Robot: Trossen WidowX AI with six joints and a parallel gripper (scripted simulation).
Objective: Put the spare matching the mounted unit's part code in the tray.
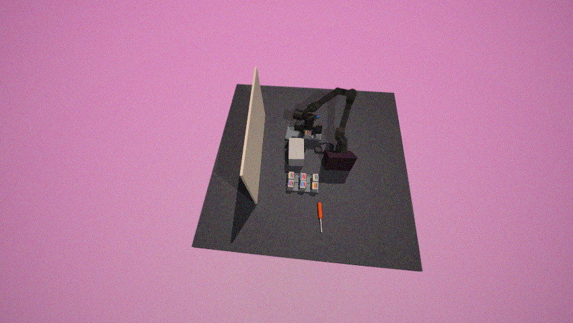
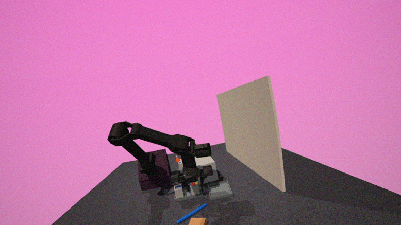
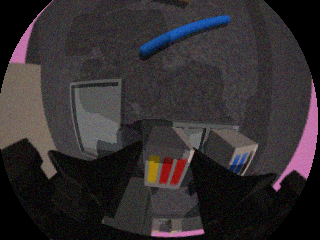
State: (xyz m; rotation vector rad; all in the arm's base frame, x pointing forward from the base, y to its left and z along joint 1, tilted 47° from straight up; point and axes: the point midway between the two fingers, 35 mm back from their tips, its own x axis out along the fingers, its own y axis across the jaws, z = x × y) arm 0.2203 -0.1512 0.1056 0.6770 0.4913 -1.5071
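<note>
My gripper tip is 11 cm short of the grey rimmed tray, 2 cm to the left of it and 1 cm above it. Round my gripper tip: blue pen 3 cm behind, 14 cm to the right, 1 cm below; grey spare 2 cm above; white mounted unit 7 cm ahead, 18 cm to the left, 3 cm above.
</note>
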